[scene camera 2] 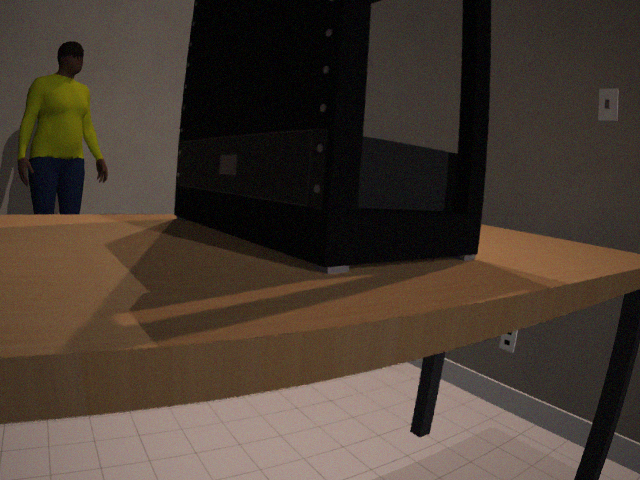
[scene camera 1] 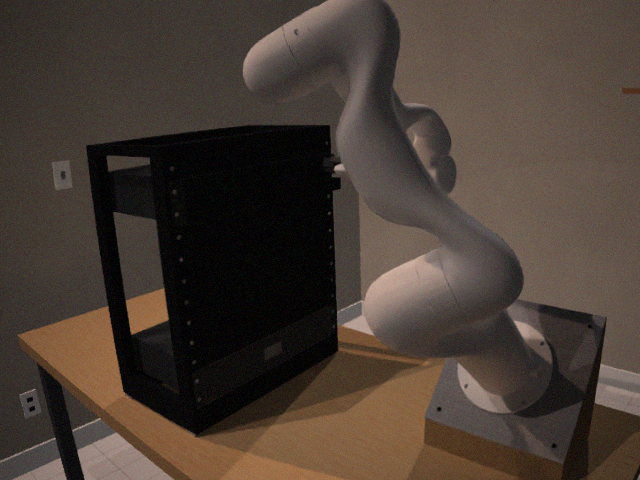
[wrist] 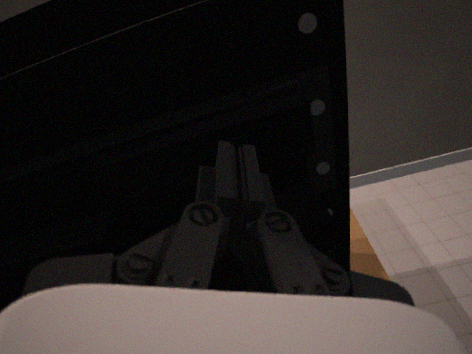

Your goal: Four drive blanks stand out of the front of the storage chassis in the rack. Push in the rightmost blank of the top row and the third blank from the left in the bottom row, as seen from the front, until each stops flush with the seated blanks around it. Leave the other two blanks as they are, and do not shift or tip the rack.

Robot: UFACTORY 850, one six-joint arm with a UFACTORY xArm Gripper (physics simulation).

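There's a black rack that shows in scene camera 2 (271,150), and you get the rack in scene camera 1 and the wrist view as well. On the rack, (wrist: 109,137) and (scene camera 1: 298,157) are the same spot.
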